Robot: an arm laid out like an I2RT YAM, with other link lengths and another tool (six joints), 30 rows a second.
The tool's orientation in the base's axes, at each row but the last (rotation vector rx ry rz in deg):
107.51, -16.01, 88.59
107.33, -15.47, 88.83
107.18, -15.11, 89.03
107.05, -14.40, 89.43
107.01, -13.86, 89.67
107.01, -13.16, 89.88
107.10, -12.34, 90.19
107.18, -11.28, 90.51
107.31, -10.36, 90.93
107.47, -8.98, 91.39
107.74, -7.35, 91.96
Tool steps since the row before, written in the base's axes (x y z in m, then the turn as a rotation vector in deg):
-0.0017, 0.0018, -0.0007, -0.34, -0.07, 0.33
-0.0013, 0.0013, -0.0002, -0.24, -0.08, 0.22
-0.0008, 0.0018, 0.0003, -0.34, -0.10, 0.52
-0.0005, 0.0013, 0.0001, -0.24, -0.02, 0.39
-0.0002, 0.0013, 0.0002, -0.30, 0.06, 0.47
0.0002, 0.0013, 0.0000, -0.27, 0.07, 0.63
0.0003, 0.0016, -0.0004, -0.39, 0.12, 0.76
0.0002, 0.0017, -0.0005, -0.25, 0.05, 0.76
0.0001, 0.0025, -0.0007, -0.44, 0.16, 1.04
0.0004, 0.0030, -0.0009, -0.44, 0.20, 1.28
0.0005, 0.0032, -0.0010, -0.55, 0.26, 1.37
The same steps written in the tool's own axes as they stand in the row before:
-0.0007, -0.0006, -0.0024, 0.20, 0.36, -0.24
-0.0002, -0.0003, -0.0018, 0.12, 0.27, -0.15
0.0005, -0.0008, -0.0017, 0.37, 0.45, -0.24
0.0003, -0.0007, -0.0012, 0.29, 0.29, -0.20
0.0005, -0.0008, -0.0009, 0.37, 0.29, -0.30
0.0004, -0.0011, -0.0006, 0.53, 0.33, -0.29
0.0002, -0.0015, -0.0007, 0.64, 0.41, -0.42
0.0001, -0.0016, -0.0008, 0.65, 0.39, -0.26
0.0001, -0.0022, -0.0013, 0.89, 0.51, -0.49
0.0002, -0.0029, -0.0013, 1.13, 0.57, -0.52
0.0003, -0.0031, -0.0012, 1.20, 0.62, -0.65

